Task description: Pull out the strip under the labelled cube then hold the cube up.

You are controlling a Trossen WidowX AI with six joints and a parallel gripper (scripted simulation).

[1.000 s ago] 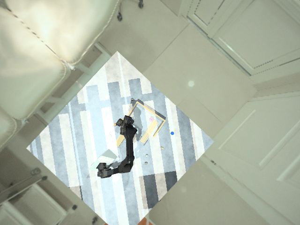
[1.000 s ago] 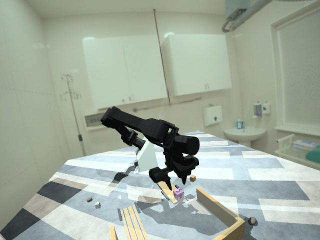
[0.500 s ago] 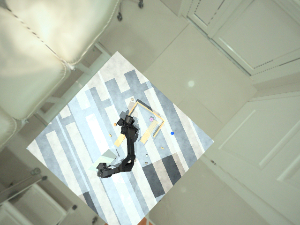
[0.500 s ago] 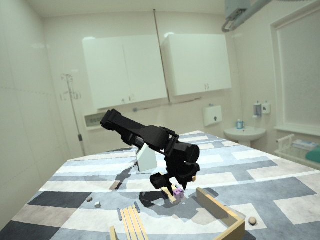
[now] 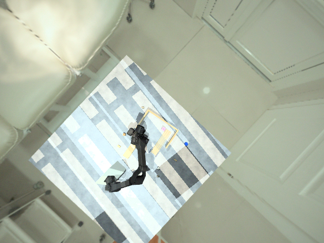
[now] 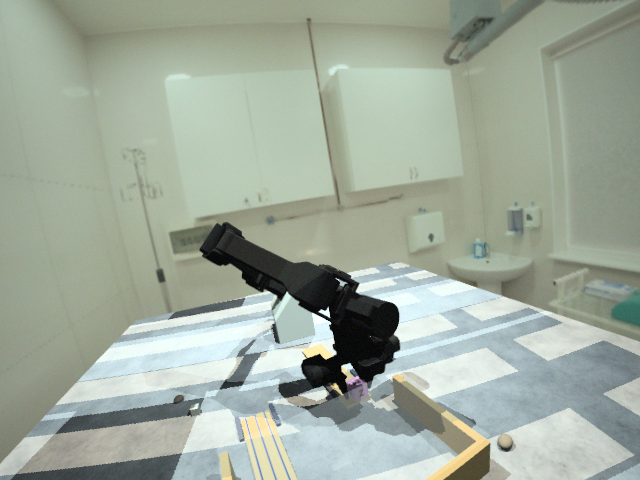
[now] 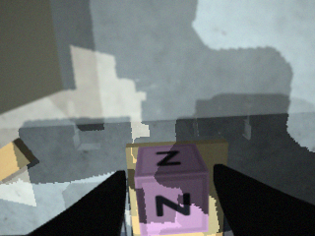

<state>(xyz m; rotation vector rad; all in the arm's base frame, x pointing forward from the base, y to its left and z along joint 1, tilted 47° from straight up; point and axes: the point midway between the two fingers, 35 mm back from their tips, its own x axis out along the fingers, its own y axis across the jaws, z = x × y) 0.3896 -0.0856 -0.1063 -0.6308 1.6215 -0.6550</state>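
My gripper tip is 70 mm past the orange cube and 120 mm to the right of it. From my gripper tip the other things lie so: white cube (140 mm behind, 310 mm to the right); blue dot (190 mm ahead, 380 mm to the right, 10 mm below).
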